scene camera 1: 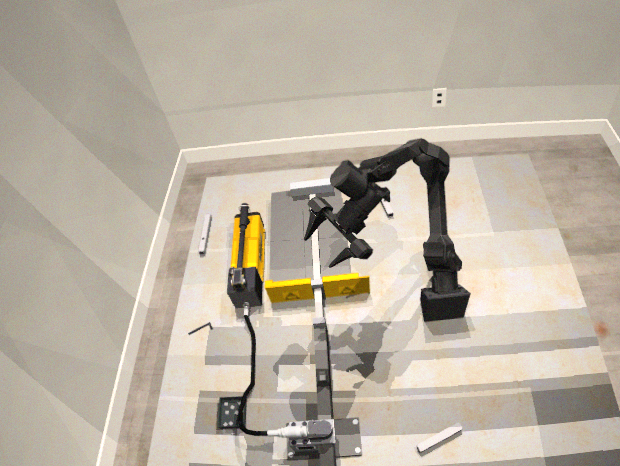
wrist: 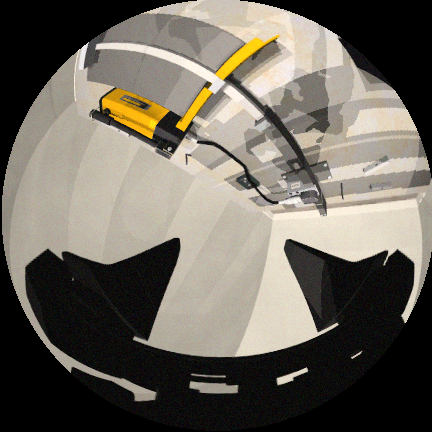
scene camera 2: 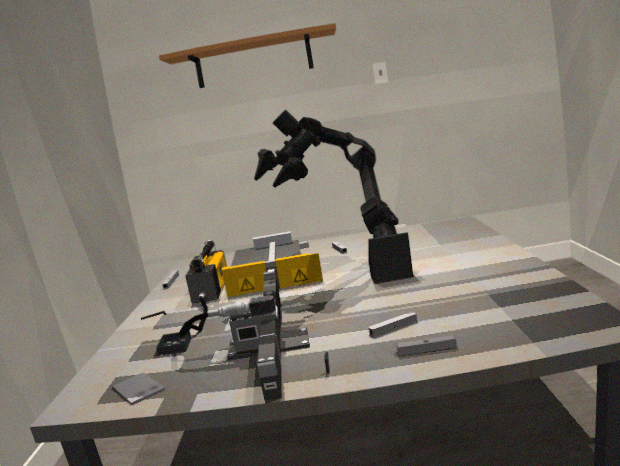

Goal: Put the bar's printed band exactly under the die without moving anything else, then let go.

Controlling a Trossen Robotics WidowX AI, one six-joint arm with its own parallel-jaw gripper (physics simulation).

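Places are measured from the arm's base along level axes (x ahead, y left, z up), in millimetres.
Pixels of known places: gripper, fingertip midpoint: (scene camera 1: 317,253) (wrist: 234,244) (scene camera 2: 264,183); arm's base, origin of the base link: (scene camera 1: 446,291) (scene camera 2: 388,244).
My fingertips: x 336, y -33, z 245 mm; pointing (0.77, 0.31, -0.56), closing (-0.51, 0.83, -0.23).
Observation:
Ahead of a thing's pixels: the offset from my fingertips to its top centre. "spot": to the spot under its first point. Level surfaces: height alone.
The long bar (scene camera 1: 315,265) (scene camera 2: 272,252) (wrist: 170,57) runs from the grey plate through the yellow guard (scene camera 1: 300,290) (scene camera 2: 313,270) (wrist: 195,107) towards the press head @[spot: dz -230, dx +70, dy +353 mm] (scene camera 1: 319,429) (scene camera 2: 261,304) (wrist: 308,196). It looks pale near the plate, and its line is dark grey near the head. I cannot make out the printed band or the die under the head. My gripper (scene camera 1: 318,252) (scene camera 2: 265,182) (wrist: 234,244) is open and empty, high in the air, apart from the bar. In scene camera 1 its fingers appear over the bar, behind the guard.
A yellow pump @[spot: dz -266, dx +200, dy -312 mm] (scene camera 1: 255,235) (scene camera 2: 215,263) (wrist: 135,107) stands left of the grey plate @[dz -300 mm] (scene camera 1: 285,235). Its black hose @[spot: dz -339, dx +243, dy +63 mm] (scene camera 1: 253,350) reaches the head. Loose short bars (scene camera 1: 205,234) (scene camera 2: 393,324), a hex key @[dz -344, dx +413, dy -36 mm] (scene camera 1: 201,328) and a dark tile @[spot: dz -346, dx +323, dy +229 mm] (scene camera 2: 172,343) lie around.

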